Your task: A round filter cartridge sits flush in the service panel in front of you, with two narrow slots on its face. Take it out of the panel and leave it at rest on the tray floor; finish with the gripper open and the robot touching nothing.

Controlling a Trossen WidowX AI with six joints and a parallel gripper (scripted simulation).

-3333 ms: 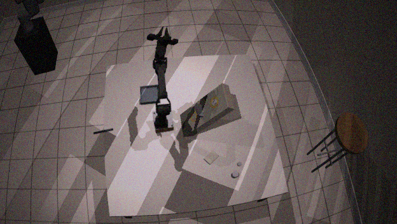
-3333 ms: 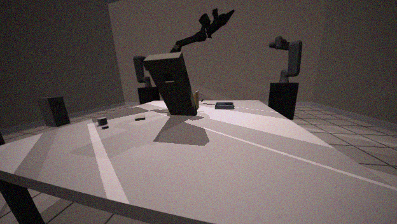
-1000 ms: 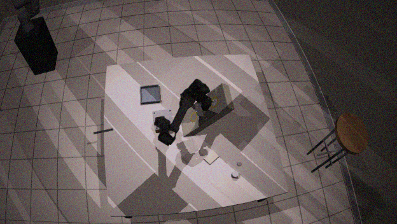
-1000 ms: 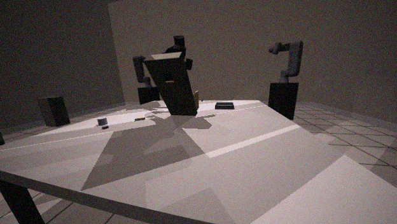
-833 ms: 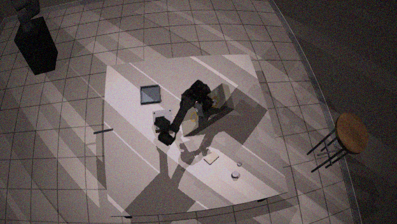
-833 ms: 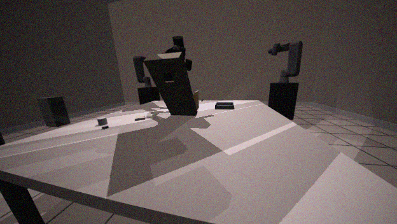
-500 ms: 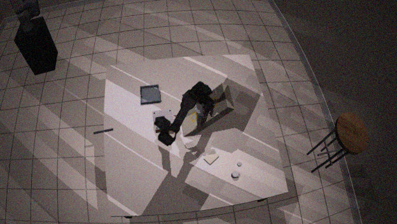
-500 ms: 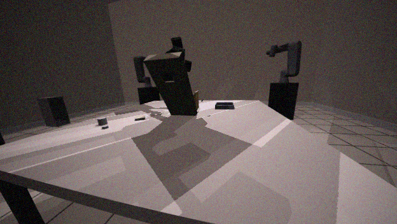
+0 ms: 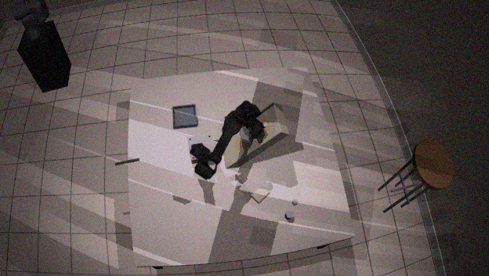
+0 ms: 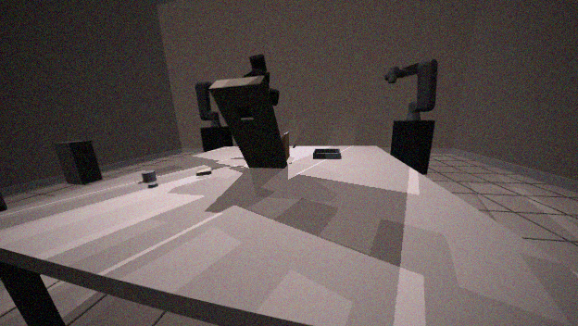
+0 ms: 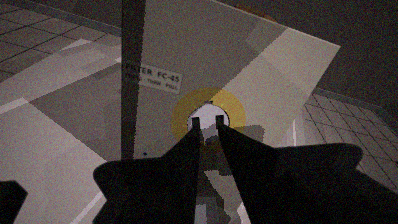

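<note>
The round filter cartridge is 2 cm ahead of my gripper tip and 1 cm below it. The rest, counted from my gripper tip: flat tile (5 cm behind, 27 cm to the right, 28 cm below); square tray (39 cm behind, 31 cm to the left, 28 cm below).
</note>
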